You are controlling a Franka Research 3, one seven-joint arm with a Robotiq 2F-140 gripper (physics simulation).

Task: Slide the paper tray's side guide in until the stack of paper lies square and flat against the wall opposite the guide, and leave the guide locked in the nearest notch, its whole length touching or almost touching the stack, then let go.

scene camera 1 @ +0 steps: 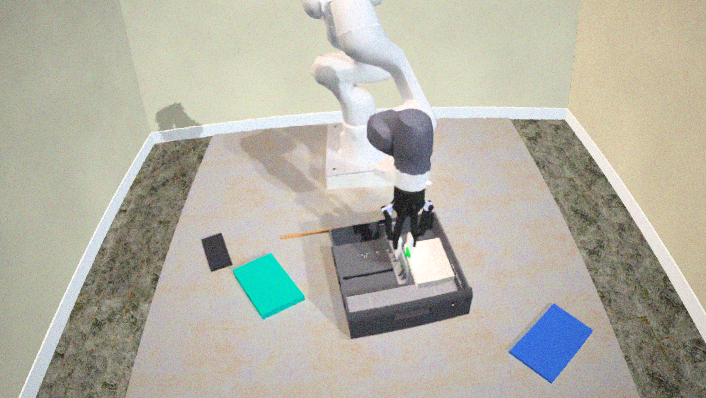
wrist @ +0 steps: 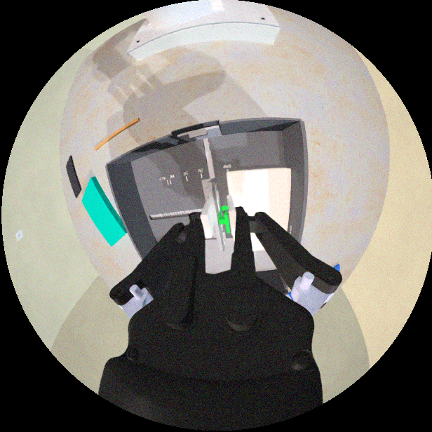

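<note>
The dark paper tray (scene camera 1: pixel 380 324) (wrist: pixel 304 165) holds a cream paper stack (scene camera 1: pixel 432 262) (wrist: pixel 275 195) beside its right wall. The stack looks flat and roughly parallel to that wall; exact contact there is unclear. The grey side guide (scene camera 1: pixel 401 274) (wrist: pixel 209 155) stands upright left of the stack, with a narrow strip of tray floor between them in the wrist view. Its green latch part (scene camera 1: pixel 407 252) (wrist: pixel 225 218) faces the stack. My gripper (scene camera 1: pixel 404 246) (wrist: pixel 220 205) is partly open, fingertips on either side of the guide's top and latch, gripping nothing. Whether the latch sits in a notch is hidden.
A teal block (scene camera 1: pixel 269 285) (wrist: pixel 102 212) and a black flat object (scene camera 1: pixel 216 252) (wrist: pixel 73 176) lie left of the tray. An orange stick (scene camera 1: pixel 305 233) (wrist: pixel 117 134) lies by its back left corner. A blue block (scene camera 1: pixel 551 342) lies at the front right.
</note>
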